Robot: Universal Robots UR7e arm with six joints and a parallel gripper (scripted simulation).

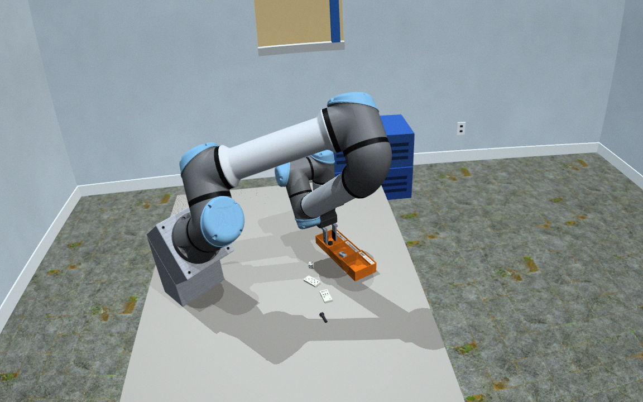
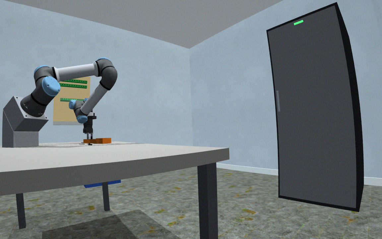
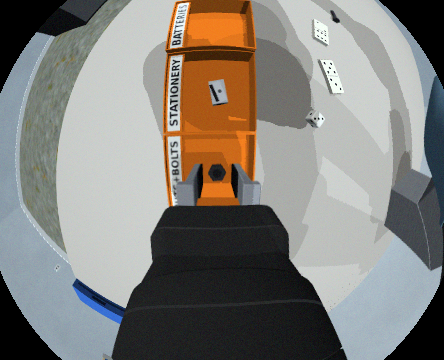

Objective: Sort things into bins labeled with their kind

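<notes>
Now: the black nut 3 cm below my hand. The rest, counted from my hand: white die (11 cm behind, 7 cm to the right, 3 cm below); black bolt (30 cm to the right, 19 cm behind, 3 cm below); grey piece (8 cm to the right, 2 cm below).
</notes>
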